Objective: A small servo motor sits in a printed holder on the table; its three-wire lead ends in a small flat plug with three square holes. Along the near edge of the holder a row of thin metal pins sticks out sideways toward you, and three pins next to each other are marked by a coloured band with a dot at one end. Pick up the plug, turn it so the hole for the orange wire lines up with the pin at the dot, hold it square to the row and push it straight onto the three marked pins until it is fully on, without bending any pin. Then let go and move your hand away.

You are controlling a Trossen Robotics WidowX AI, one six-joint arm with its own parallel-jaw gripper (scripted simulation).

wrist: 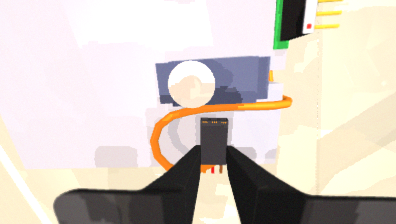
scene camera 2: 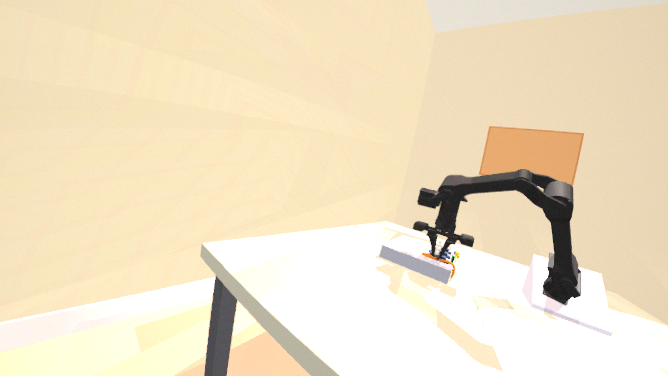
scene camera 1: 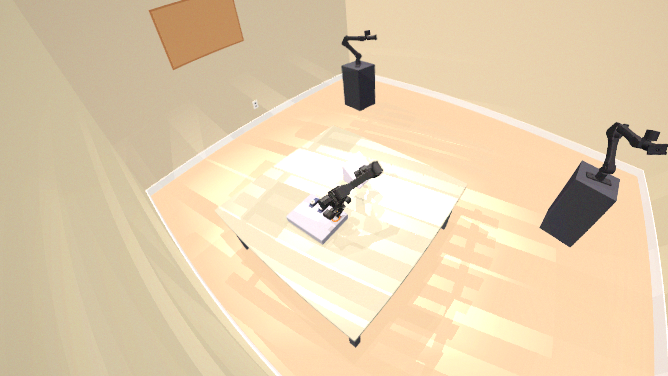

I see my gripper (scene camera 2: 436,257) and a printed holder (scene camera 2: 404,251).
My gripper shows as well in the wrist view (wrist: 213,150). The printed holder shows as well in the wrist view (wrist: 86,94).
